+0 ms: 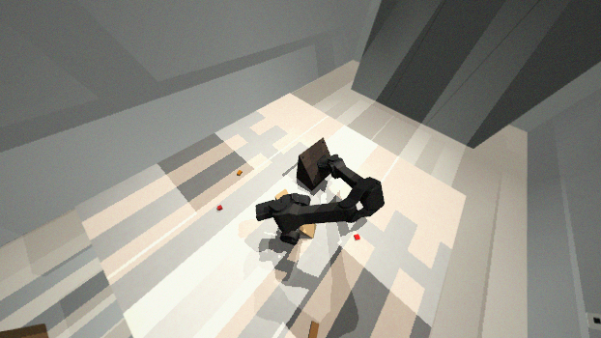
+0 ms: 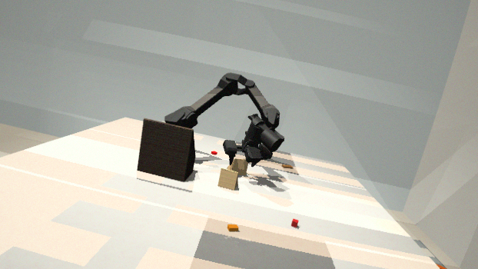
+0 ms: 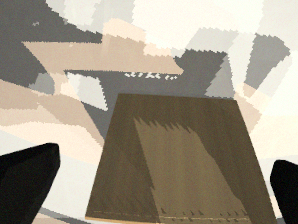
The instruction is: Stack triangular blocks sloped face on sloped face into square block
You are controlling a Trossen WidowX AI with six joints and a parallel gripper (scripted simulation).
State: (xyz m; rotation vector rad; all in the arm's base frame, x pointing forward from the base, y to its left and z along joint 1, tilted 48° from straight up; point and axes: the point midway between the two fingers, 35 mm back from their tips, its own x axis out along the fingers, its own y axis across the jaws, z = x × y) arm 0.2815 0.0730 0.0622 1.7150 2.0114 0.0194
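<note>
Now: gripper tip 20 mm above the tan triangular block, 10 mm to the right of it and 10 mm past it. Round my gripper tip: brown piece (240 mm to the left, 220 mm ahead, 30 mm below).
</note>
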